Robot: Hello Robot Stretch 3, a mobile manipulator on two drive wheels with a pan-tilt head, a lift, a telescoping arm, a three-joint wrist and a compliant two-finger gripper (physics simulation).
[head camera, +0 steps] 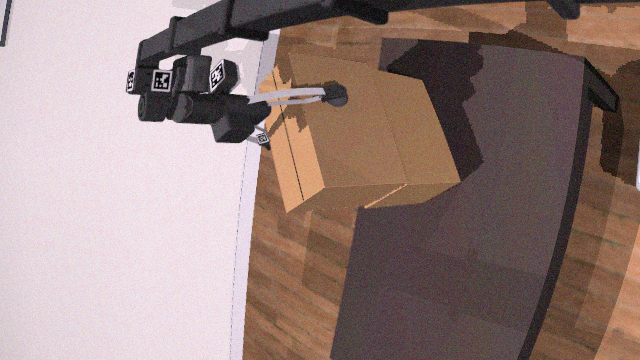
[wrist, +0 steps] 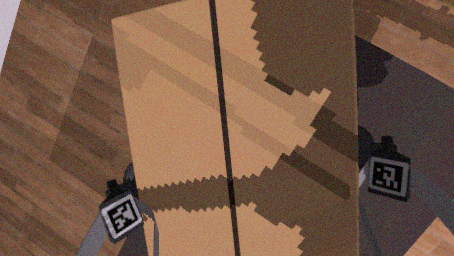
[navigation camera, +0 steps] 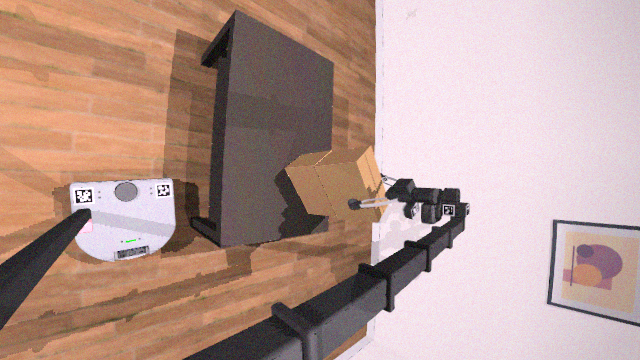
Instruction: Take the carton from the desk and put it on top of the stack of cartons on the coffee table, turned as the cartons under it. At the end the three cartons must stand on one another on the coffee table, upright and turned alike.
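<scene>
My gripper is shut on a brown carton, with one finger on each side. A dark seam runs along the carton's top, which looks level. Under it, the stack of cartons stands near one end of the dark coffee table. The edges of the held carton and the stack look nearly parallel, and a thin bright strip shows at their border in the head view. The held carton hides much of the stack. I cannot tell whether they touch. The desk does not show.
My arm reaches past the end of the coffee table. A white wall stands close behind the gripper, with a framed picture on it. My base is on the wood floor on the table's other side.
</scene>
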